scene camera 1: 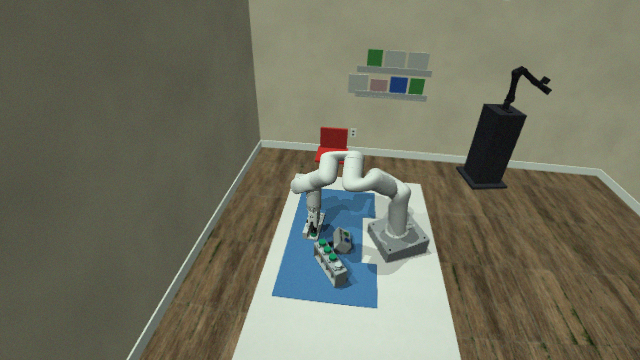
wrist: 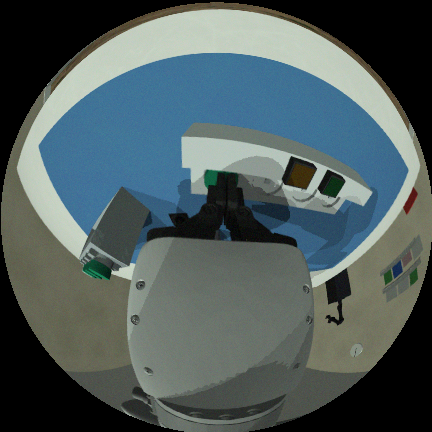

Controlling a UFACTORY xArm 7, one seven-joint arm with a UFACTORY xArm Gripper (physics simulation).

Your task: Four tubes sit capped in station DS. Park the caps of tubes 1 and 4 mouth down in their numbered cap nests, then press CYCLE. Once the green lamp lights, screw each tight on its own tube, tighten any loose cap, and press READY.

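Pixels of known places: gripper, between the fingertips: [scene camera 1: 313,232] [wrist: 224,184]; arm's base, origin of its link: [scene camera 1: 396,230].
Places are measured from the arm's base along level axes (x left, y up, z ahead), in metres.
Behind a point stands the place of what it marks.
A grey tube rack [scene camera 1: 340,279] {x 0.273, y -0.029, z 0.329 m} [wrist: 117,225] {x 0.073, y -0.024, z 0.420 m} stands on the mat. Three green caps [scene camera 1: 322,242] {x 0.107, y 0.043, z 0.402 m} [scene camera 1: 327,249] {x 0.153, y 0.042, z 0.382 m} [scene camera 1: 332,257] {x 0.203, y 0.043, z 0.363 m} sit on it in scene camera 1, and its near end position [scene camera 1: 338,266] {x 0.254, y 0.039, z 0.340 m} shows pale, without a green cap. A long white block [wrist: 225,150] {x -0.071, y -0.034, z 0.482 m} carries a green round piece [wrist: 211,179] {x -0.052, y -0.058, z 0.441 m} that looks like a cap, plus an orange square [wrist: 301,174] {x -0.127, y -0.025, z 0.464 m} and a dark green square [wrist: 332,184] {x -0.163, y -0.025, z 0.455 m}; whether these are lit I cannot tell. My gripper [scene camera 1: 313,229] {x -0.064, y -0.053, z 0.437 m} [wrist: 224,184] {x -0.064, y -0.053, z 0.437 m} is shut and empty, its fingertips over the green round piece and partly hiding it.
A grey console [scene camera 1: 338,244] {x 0.072, y -0.012, z 0.318 m} with green and blue round parts stands beside the rack, toward the robot base [scene camera 1: 400,245] {x 0.103, y -0.005, z 0.006 m}. The blue mat [scene camera 1: 300,280] {x 0.233, y -0.078, z 0.512 m} [wrist: 125,110] {x 0.024, y -0.079, z 0.538 m} lies on the white table [scene camera 1: 405,310] {x 0.418, y -0.081, z 0.055 m}. Cap nest numbers are not readable.
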